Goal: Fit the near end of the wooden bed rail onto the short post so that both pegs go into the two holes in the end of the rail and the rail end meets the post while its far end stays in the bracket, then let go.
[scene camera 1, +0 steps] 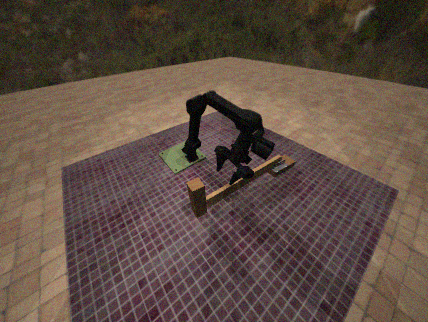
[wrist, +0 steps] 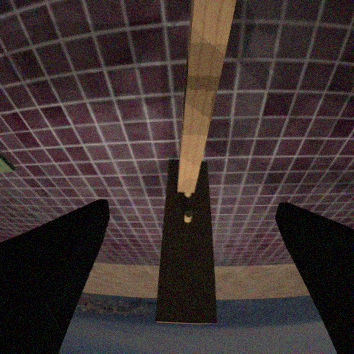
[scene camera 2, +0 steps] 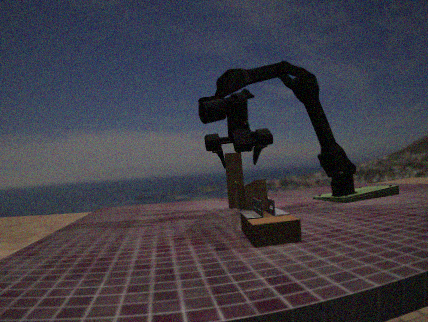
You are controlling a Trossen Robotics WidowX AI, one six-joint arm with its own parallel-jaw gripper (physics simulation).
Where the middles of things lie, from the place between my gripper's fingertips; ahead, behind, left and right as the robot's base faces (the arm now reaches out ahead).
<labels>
My gripper is now 13 cm to the left of the short post (scene camera 2: 233,161) and 4 cm above it. Round my hand: wooden bed rail (scene camera 2: 257,189) 13 cm to the left, 8 cm below.
</labels>
